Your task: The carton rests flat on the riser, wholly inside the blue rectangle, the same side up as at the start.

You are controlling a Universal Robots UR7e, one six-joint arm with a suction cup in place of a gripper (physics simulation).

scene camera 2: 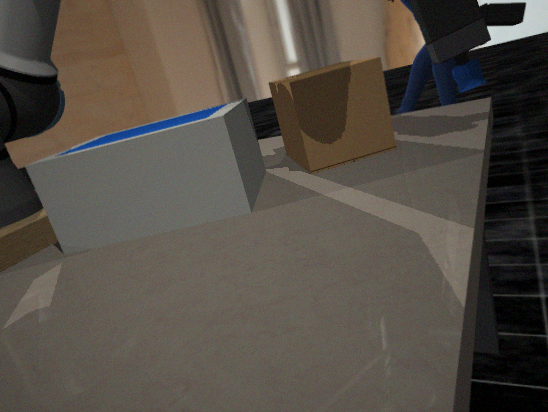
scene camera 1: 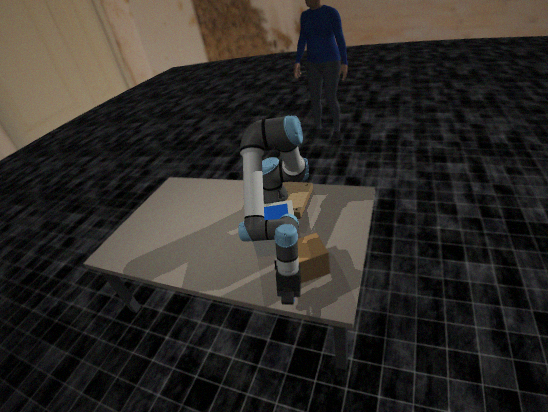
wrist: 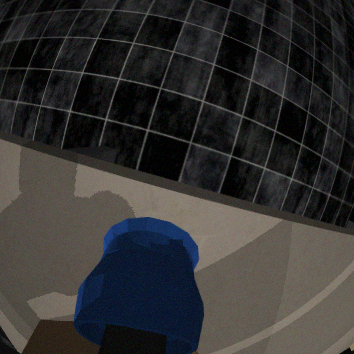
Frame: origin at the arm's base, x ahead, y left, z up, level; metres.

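Where they show: hand, its tool point: [scene camera 2: 472, 86] [wrist: 149, 256]; arm's base, origin of its link: [scene camera 1: 274, 196].
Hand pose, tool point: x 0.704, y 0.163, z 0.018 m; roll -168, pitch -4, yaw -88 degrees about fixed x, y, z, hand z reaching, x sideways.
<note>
Each offset is from my tool point to the centre of the thing.
The brown carton {dz +0.004, dx -0.206, dy +0.039 m} [scene camera 1: 316, 257] [scene camera 2: 345, 117] stands on the table beside the riser, apart from it. A corner of the carton [wrist: 52, 337] shows at the bottom of the wrist view. The pale grey riser {dz -0.001, dx -0.422, dy -0.118 m} [scene camera 2: 150, 187] bears the blue rectangle {dz +0.059, dx -0.422, dy -0.118 m} [scene camera 1: 276, 212] [scene camera 2: 150, 130] on its top; the arm hides part of both in scene camera 1. My gripper, a blue suction cup [scene camera 2: 469, 75] [wrist: 150, 232], hangs beside the carton, clear of it, with nothing on its face. In scene camera 1 the black tool body partly covers the carton.
A wooden block [scene camera 1: 302, 197] [scene camera 2: 25, 240] lies by the arm's base, behind the riser. The table's edge [scene camera 1: 225, 300] [wrist: 175, 187] runs close to the cup. A person in blue [scene camera 1: 322, 45] stands on the floor behind the table.
</note>
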